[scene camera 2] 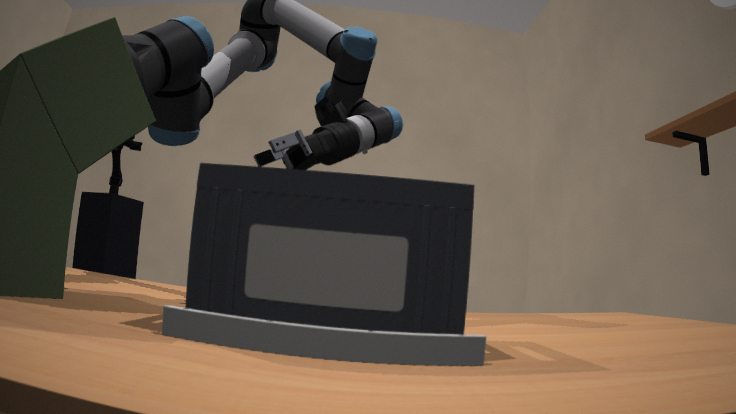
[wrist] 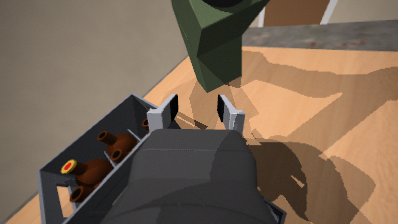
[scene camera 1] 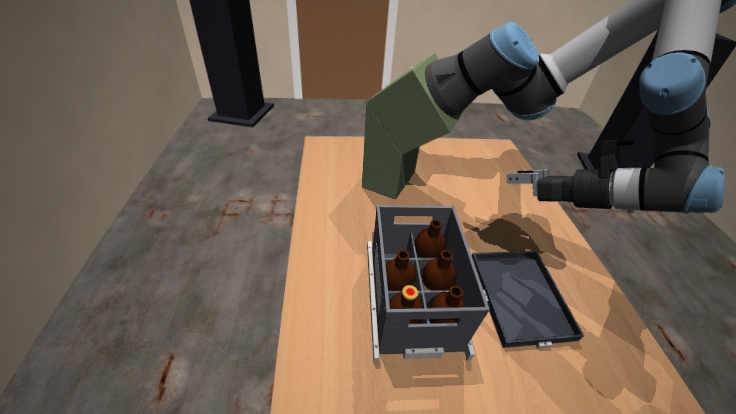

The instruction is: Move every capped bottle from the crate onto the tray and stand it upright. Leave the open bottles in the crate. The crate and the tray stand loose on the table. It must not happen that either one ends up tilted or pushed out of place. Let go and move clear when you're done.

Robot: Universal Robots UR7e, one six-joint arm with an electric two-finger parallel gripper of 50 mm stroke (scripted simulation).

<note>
The pictures show: the gripper, a dark grey tray, a bottle and a crate.
The gripper also shows in the wrist view and in scene camera 1.
</note>
